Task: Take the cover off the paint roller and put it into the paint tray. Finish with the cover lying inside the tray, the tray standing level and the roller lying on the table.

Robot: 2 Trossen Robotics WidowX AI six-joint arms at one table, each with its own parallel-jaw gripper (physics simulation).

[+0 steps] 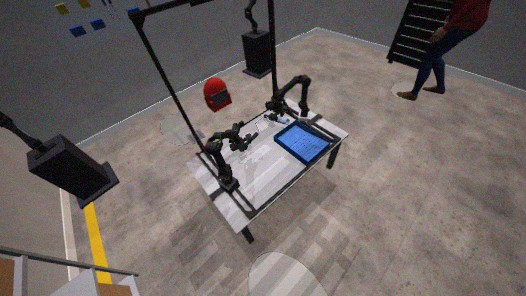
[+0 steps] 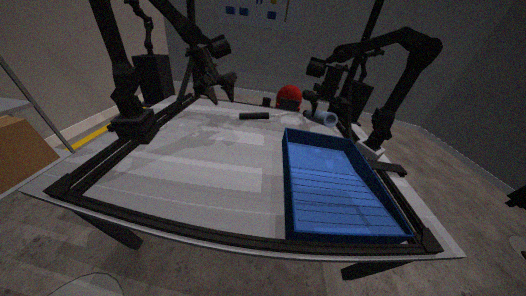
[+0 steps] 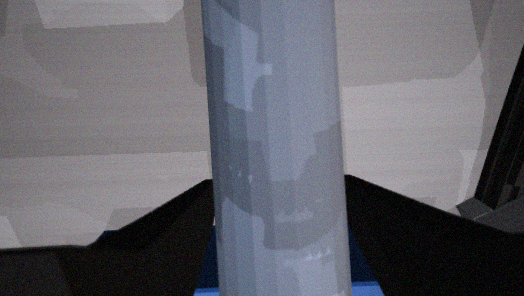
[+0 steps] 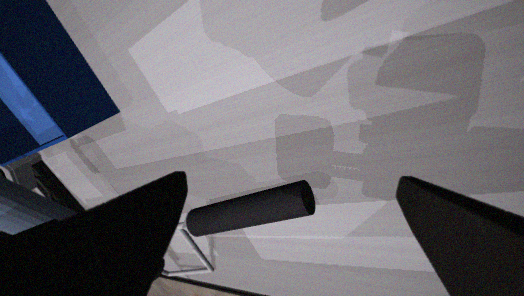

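Where they show: left gripper, fingertip midpoint: (image 1: 278, 119) (image 3: 277, 186) (image 4: 50, 221); right gripper, fingertip midpoint: (image 2: 224, 103) (image 4: 292, 183); left arm's base, link origin: (image 1: 304, 114) (image 2: 371, 145); right arm's base, link origin: (image 1: 227, 181) (image 2: 132, 114).
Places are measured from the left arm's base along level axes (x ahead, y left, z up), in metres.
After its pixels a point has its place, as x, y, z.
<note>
The light blue roller cover (image 1: 284, 120) {0.205, -0.147, 0.093} (image 2: 323, 117) {0.222, -0.141, 0.082} (image 3: 278, 141) {0.131, -0.234, 0.060} hangs just above the table at the far end of the blue paint tray (image 1: 303, 142) {0.308, 0.035, -0.036} (image 2: 326, 188) {0.357, 0.041, -0.029} (image 3: 205, 291) {0.237, -0.160, 0.010}. My left gripper (image 1: 275, 115) {0.146, -0.210, 0.038} (image 2: 317, 109) {0.146, -0.210, 0.038} (image 3: 277, 186) {0.146, -0.210, 0.038} is shut on the cover. The roller's black handle (image 2: 253, 115) {0.362, -0.399, -0.020} (image 4: 252, 207) {0.376, -0.409, -0.020} lies on the table, and its wire frame (image 1: 258, 123) {0.151, -0.425, -0.037} (image 2: 286, 114) {0.143, -0.426, -0.045} (image 4: 197, 254) {0.197, -0.401, -0.028} runs towards the cover. I cannot tell how far the frame sits inside it. My right gripper (image 1: 255, 135) (image 2: 222, 95) {0.498, -0.402, 0.049} (image 4: 292, 183) {0.498, -0.402, 0.049} is open and empty above the handle.
A red helmet-like object (image 1: 216, 94) (image 2: 289, 95) lies on the floor beyond the table. Black frame posts (image 1: 272, 59) {-0.150, -0.314, 0.439} rise at the table's far edge, and a black pedestal (image 1: 256, 53) stands behind. Black rails (image 2: 262, 244) {0.583, 0.075, -0.035} border the table top.
</note>
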